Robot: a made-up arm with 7 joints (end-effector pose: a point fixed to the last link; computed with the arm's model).
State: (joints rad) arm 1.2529 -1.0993 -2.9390 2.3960 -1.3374 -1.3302 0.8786
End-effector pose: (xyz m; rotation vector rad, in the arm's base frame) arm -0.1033 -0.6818 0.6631 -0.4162 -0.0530 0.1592
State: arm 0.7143 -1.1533 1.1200 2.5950 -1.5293 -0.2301 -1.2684
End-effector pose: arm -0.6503 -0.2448 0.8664 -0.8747 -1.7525 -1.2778
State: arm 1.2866 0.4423 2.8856 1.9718 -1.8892 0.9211 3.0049
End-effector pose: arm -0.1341 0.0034 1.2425 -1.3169 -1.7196 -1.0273
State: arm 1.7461 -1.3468 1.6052 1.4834 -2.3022 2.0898 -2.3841
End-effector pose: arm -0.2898 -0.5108 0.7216 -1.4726 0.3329 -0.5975
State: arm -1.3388 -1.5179 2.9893 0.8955 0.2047 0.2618 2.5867
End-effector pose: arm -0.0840 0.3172 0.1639 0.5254 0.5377 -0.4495
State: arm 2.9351 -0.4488 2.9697 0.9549 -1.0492 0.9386 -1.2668
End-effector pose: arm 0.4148 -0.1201 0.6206 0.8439 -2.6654 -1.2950
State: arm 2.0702 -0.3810 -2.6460 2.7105 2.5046 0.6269 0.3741
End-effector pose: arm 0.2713 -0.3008 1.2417 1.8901 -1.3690 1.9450
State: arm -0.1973 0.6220 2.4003 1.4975 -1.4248 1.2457 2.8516
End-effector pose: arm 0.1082 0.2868 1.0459 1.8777 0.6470 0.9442
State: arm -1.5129 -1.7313 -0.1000 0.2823 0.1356 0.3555 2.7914
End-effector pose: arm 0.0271 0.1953 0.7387 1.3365 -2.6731 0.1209
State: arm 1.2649 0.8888 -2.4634 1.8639 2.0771 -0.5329 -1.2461
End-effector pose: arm 0.2512 0.2403 1.1471 -0.4871 -0.8901 -0.4200
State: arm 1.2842 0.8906 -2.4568 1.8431 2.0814 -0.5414 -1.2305
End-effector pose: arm 0.2489 0.2402 1.1428 -0.4536 -0.8982 -0.4114
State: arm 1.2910 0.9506 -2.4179 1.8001 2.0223 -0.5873 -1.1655
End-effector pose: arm 0.2680 0.2697 1.1152 -0.4869 -0.8993 -0.4117
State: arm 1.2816 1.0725 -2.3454 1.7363 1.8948 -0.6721 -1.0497
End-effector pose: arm 0.3095 0.3253 1.0559 -0.6134 -0.8963 -0.4111
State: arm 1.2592 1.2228 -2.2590 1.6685 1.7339 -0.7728 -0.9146
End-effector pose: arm 0.3617 0.3811 0.9715 -0.8131 -0.8894 -0.3847
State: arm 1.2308 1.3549 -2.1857 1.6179 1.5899 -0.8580 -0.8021
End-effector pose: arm 0.4083 0.4152 0.8876 -1.0169 -0.8724 -0.3293
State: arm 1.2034 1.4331 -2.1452 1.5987 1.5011 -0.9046 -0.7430
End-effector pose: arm 0.4387 0.4268 0.8345 -1.1543 -0.8485 -0.2823
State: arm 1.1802 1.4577 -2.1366 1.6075 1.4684 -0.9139 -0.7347
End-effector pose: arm 0.4540 0.4273 0.8183 -1.2153 -0.8288 -0.2695
